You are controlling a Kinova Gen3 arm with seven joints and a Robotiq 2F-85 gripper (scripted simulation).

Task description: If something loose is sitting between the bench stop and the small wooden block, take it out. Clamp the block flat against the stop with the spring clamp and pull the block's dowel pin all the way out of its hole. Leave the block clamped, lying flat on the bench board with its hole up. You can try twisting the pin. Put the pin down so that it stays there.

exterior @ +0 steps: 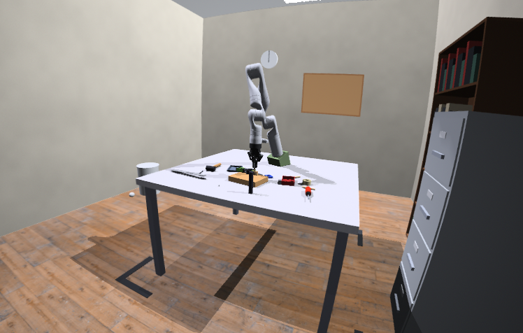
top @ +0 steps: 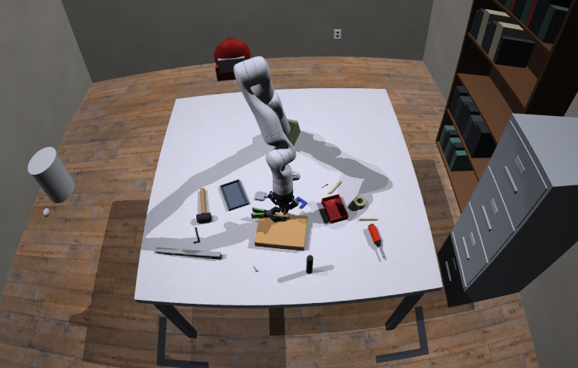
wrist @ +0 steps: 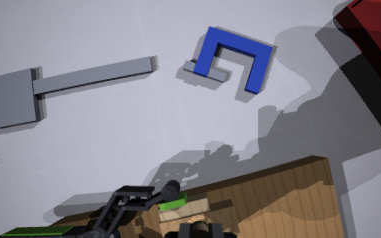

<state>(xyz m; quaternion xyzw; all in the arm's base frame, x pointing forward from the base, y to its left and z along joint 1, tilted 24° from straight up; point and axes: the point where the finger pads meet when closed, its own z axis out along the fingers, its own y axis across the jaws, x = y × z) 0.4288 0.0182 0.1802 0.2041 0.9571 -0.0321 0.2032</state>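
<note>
Now: hand 20 mm above the round dowel pin. From my hand the other things lie so: grey t-shaped tool 130 mm behind, 70 mm to the right, 90 mm below; then wooden bench board 50 mm ahead, 20 mm to the right, 70 mm below; then wooden block 50 mm below.
</note>
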